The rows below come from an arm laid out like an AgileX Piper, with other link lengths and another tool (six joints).
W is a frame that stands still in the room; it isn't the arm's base.
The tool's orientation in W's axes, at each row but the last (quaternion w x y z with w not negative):
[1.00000, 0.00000, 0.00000, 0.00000]
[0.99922, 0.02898, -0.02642, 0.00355]
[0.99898, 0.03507, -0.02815, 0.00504]
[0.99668, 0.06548, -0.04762, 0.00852]
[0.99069, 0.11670, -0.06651, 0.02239]
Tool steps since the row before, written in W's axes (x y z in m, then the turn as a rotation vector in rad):
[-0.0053, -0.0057, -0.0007, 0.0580, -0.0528, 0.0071]
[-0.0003, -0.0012, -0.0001, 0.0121, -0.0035, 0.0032]
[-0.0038, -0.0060, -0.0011, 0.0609, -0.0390, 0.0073]
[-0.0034, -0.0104, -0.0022, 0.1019, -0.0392, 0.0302]
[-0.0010, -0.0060, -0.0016, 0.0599, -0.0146, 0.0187]
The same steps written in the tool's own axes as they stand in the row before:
[-0.0053, -0.0057, -0.0007, 0.0580, -0.0528, 0.0071]
[-0.0003, -0.0012, 0.0000, 0.0122, -0.0034, 0.0028]
[-0.0039, -0.0060, -0.0005, 0.0609, -0.0391, 0.0066]
[-0.0037, -0.0105, -0.0005, 0.1039, -0.0373, 0.0254]
[-0.0014, -0.0061, 0.0000, 0.0615, -0.0135, 0.0139]

